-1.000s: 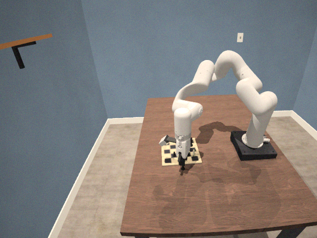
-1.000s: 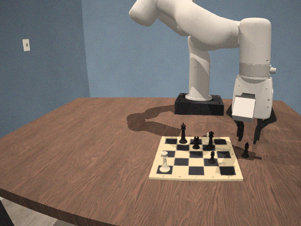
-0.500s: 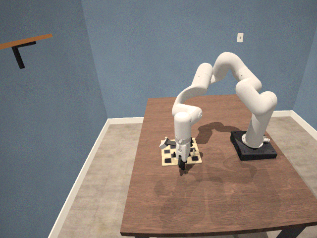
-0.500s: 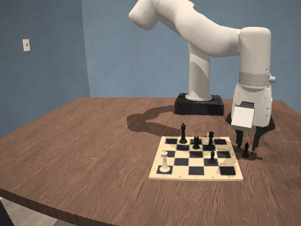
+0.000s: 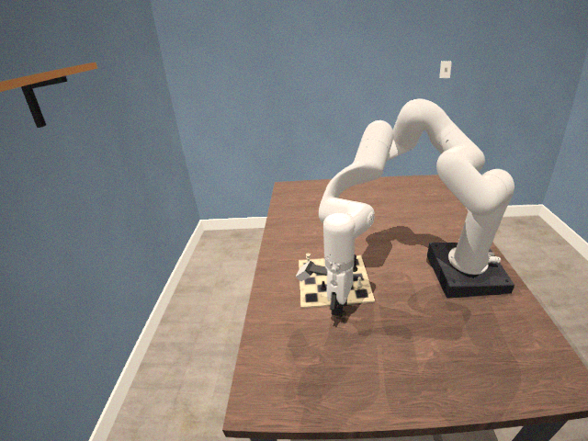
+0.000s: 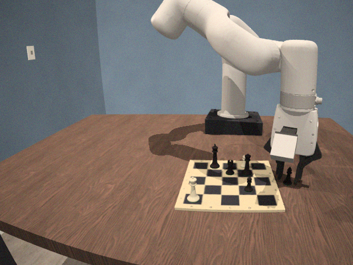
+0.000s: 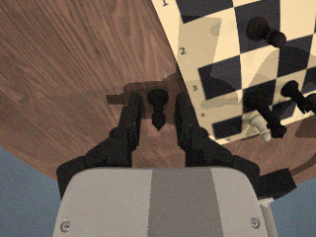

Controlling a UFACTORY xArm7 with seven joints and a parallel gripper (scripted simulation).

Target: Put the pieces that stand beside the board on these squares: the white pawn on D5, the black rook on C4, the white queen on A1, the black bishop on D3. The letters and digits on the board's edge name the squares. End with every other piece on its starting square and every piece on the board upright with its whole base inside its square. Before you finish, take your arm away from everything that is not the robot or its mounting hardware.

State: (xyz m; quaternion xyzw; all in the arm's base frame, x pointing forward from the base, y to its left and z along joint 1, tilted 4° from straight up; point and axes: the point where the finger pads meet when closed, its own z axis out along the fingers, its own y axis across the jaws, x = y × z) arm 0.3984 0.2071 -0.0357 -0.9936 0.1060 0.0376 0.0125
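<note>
The black pawn lies 90 mm to the right of my hand, 60 mm ahead of it and 10 mm below it. The rest, counted from my hand: white queen 200 mm to the right, 120 mm ahead; white pawn 110 mm to the right, 50 mm behind, 10 mm below; chessboard 140 mm to the right, 30 mm below, 30 mm ahead.
</note>
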